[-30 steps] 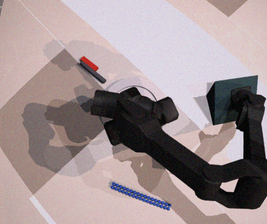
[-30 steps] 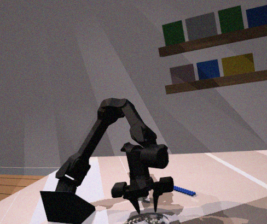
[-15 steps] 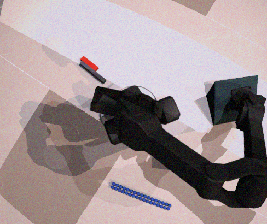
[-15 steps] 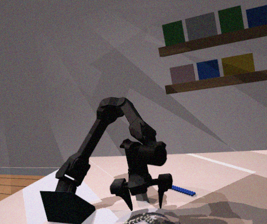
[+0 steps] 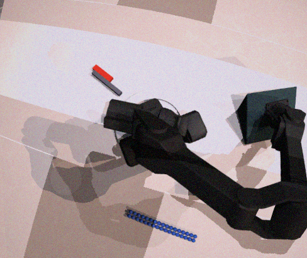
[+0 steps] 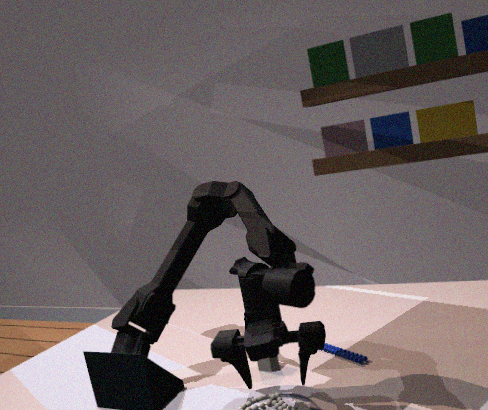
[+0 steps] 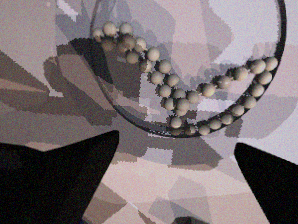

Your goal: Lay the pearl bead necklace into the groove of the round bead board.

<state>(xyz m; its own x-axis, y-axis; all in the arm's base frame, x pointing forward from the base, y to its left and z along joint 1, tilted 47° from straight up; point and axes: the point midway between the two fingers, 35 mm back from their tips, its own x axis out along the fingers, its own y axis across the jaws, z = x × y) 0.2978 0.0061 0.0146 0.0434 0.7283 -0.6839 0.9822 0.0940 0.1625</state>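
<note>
Right now my gripper tip is 6 cm to the left of the round bead board, 2 cm above it and 1 cm short of it. The rest, counted from my gripper tip: small beige cube 12 cm to the left, 6 cm behind, 1 cm below; then grey block 23 cm to the right, 12 cm ahead, 2 cm below.
</note>
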